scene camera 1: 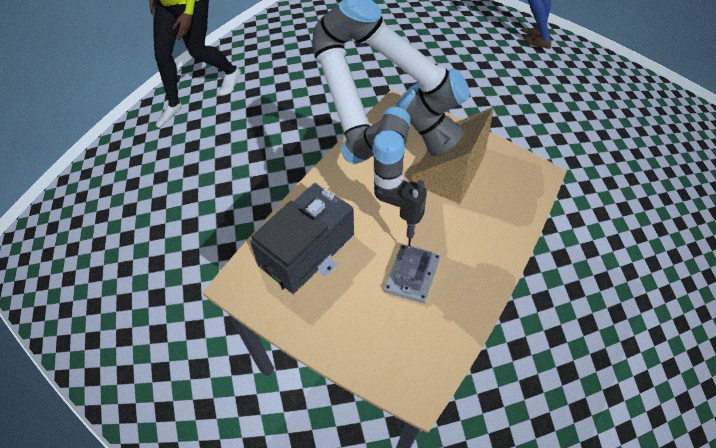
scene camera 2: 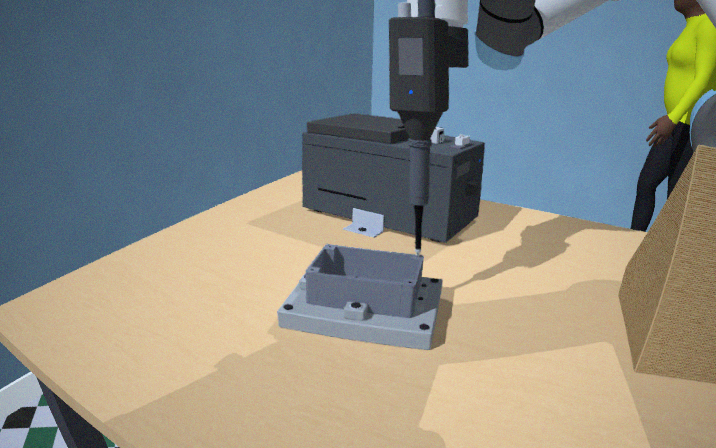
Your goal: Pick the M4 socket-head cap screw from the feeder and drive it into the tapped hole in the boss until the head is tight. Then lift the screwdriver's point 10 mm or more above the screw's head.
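My screwdriver [scene camera 1: 409,244] [scene camera 2: 418,250] stands upright with its bit pointing down over the back right corner of the grey open box, as seen in scene camera 2. A small light-coloured screw [scene camera 2: 418,252] shows at the bit's tip, right at the top of that corner boss. Whether its thread is in the tapped hole is too small to tell. The grey box [scene camera 1: 413,270] [scene camera 2: 361,291] sits on the light grey fixture plate [scene camera 1: 415,296] [scene camera 2: 353,333]. The dark screw feeder [scene camera 1: 295,237] [scene camera 2: 364,174] stands apart from it, behind the box in scene camera 2.
A small bracket [scene camera 1: 327,266] [scene camera 2: 368,220] sticks out by the feeder's front. A tan, wedge-shaped block [scene camera 1: 464,158] [scene camera 2: 670,274] stands near the arm's base on the wooden table [scene camera 1: 369,338] [scene camera 2: 184,295]. A person in a yellow top [scene camera 2: 691,68] stands beyond the table.
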